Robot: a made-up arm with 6 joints.
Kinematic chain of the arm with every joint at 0, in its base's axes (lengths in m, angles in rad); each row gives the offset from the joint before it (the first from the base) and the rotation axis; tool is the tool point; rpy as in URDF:
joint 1: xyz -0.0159 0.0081 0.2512 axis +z
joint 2: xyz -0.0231 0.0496 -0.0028 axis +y
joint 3: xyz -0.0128 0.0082 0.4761 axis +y
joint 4: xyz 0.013 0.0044 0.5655 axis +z
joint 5: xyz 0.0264 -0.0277 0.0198 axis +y
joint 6: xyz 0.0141 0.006 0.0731 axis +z
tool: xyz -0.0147 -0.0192 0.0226 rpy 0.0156 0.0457 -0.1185
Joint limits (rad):
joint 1: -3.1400..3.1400
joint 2: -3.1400..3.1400
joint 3: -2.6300..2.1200
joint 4: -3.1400..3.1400
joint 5: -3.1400..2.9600
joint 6: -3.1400..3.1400
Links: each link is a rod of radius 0.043 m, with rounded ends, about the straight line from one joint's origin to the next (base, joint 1, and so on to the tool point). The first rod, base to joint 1, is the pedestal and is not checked.
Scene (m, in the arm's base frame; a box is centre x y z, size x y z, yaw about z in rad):
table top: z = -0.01
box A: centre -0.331 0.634 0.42 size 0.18 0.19 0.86 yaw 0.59
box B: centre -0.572 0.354 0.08 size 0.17 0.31 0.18 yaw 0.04
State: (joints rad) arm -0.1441 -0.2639 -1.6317 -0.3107 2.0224 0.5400
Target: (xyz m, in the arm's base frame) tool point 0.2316 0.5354 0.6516
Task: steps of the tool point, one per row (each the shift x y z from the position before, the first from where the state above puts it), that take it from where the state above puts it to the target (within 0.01 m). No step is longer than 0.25 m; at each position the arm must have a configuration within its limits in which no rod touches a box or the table.
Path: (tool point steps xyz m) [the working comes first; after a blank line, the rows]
Joints at the target: -1.9868 -0.0319 -1.8855 -0.0308 2.1338 0.5605
Straight joint move there: touches box A.

1: 0.1307 0.1282 0.1067
2: 0.1582 0.0662 0.0825
3: 0.1578 0.0020 0.0583
4: 0.1330 -0.0534 0.0356
5: 0.0487 0.1422 -0.0618
6: 0.1278 0.1129 -0.0868
7: 0.1836 0.0431 -0.1135

